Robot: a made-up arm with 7 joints.
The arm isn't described. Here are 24 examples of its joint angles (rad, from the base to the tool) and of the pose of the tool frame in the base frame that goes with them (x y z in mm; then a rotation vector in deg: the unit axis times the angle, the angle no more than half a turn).
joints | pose
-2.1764 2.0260 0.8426 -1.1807 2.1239 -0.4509 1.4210 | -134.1 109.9 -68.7 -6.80 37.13 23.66
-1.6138 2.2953 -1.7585 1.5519 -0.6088 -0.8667 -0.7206 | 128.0 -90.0 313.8 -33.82 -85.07 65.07
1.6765 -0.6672 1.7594 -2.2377 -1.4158 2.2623 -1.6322 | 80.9 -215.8 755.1 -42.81 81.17 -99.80
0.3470 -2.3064 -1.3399 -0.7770 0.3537 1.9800 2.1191 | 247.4 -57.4 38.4 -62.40 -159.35 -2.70
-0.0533 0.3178 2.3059 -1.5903 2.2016 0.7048 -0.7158 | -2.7 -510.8 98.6 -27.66 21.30 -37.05
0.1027 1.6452 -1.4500 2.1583 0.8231 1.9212 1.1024 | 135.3 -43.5 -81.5 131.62 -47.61 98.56
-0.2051 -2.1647 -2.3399 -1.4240 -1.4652 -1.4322 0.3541 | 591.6 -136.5 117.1 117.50 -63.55 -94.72
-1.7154 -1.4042 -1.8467 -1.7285 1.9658 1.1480 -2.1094 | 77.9 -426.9 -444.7 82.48 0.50 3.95
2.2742 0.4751 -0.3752 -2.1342 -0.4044 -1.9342 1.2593 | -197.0 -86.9 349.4 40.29 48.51 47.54
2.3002 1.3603 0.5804 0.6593 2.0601 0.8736 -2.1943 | -143.8 111.0 567.0 -68.23 -36.51 134.19
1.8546 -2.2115 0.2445 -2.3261 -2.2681 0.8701 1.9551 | -132.9 0.4 256.4 -18.57 26.59 58.49
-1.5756 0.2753 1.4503 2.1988 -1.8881 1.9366 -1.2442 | -287.8 -617.4 163.4 -36.85 -69.50 11.87
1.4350 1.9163 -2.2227 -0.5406 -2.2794 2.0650 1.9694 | 23.6 62.3 353.3 -91.18 71.01 64.91
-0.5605 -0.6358 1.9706 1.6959 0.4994 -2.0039 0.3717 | 240.7 -172.7 318.2 146.79 -79.78 -4.21
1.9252 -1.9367 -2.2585 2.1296 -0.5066 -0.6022 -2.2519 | 136.7 -541.6 199.4 -1.65 87.42 -2.36
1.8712 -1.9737 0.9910 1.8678 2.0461 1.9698 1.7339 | -264.5 -135.1 180.5 86.69 -32.99 6.44
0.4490 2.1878 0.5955 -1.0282 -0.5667 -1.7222 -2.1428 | 520.9 -466.3 -180.9 75.12 -145.28 21.91
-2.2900 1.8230 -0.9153 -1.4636 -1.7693 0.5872 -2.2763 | -329.8 168.6 355.3 -12.46 8.31 -155.42
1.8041 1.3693 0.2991 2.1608 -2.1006 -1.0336 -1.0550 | -59.2 202.8 -183.4 115.41 49.63 38.87
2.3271 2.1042 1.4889 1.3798 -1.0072 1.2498 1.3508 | -26.8 51.0 220.4 -22.02 99.11 -108.79
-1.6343 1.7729 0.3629 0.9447 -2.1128 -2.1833 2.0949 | -385.0 96.3 -5.3 65.12 -126.01 -57.61
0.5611 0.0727 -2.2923 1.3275 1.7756 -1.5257 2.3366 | 574.5 -194.5 296.6 -31.15 29.19 -66.37
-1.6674 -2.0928 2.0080 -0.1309 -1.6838 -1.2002 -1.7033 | 657.8 24.7 -267.4 121.55 -47.98 57.18
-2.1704 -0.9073 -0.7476 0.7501 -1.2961 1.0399 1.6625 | -73.4 -151.5 -108.5 36.63 -106.61 -7.64
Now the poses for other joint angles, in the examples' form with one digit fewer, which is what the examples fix.
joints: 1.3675 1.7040 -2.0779 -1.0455 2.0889 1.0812 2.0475
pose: 252 -81 346 -6.1 50.4 -32.5
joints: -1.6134 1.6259 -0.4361 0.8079 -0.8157 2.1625 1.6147
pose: -216 -226 -113 163.4 -0.3 37.1
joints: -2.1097 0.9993 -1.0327 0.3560 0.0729 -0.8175 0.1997
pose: -450 -11 134 32.4 124.2 -70.5
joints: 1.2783 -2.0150 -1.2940 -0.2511 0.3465 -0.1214 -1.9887
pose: -335 -286 -21 47.5 -67.6 -62.4
